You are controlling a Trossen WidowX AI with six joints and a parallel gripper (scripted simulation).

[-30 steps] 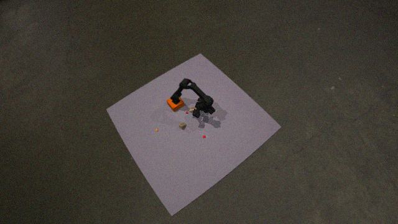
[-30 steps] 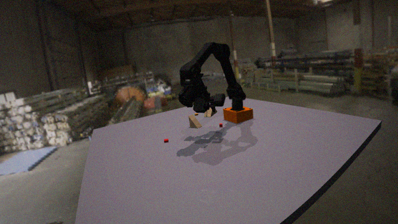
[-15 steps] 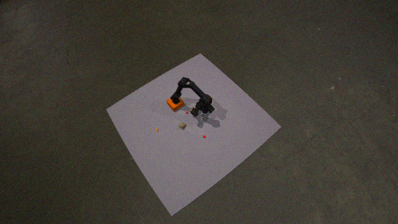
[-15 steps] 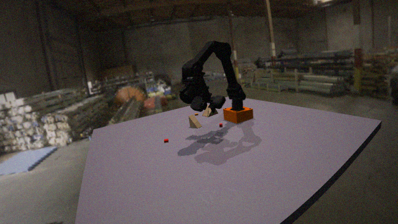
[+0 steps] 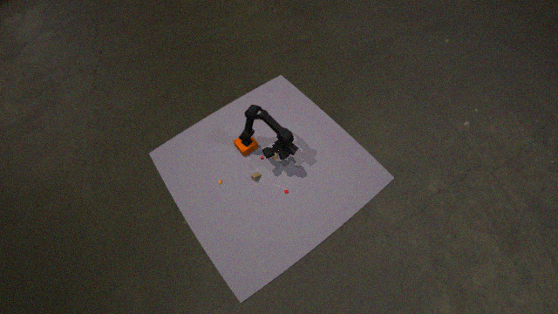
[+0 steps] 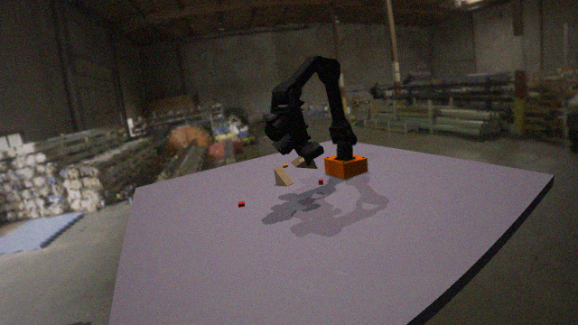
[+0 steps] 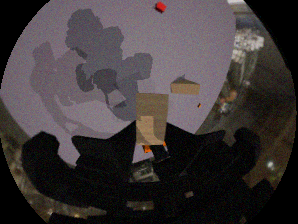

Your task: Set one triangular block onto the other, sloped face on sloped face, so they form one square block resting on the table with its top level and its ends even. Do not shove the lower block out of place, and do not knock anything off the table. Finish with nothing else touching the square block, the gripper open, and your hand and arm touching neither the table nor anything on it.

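My gripper tip is now 10 mm below the tan triangular block. The rest, counted from my gripper tip: small orange piece: 350 mm to the right, 170 mm behind, 100 mm below; then small red cube: 100 mm below, 80 mm behind, 20 mm to the right.
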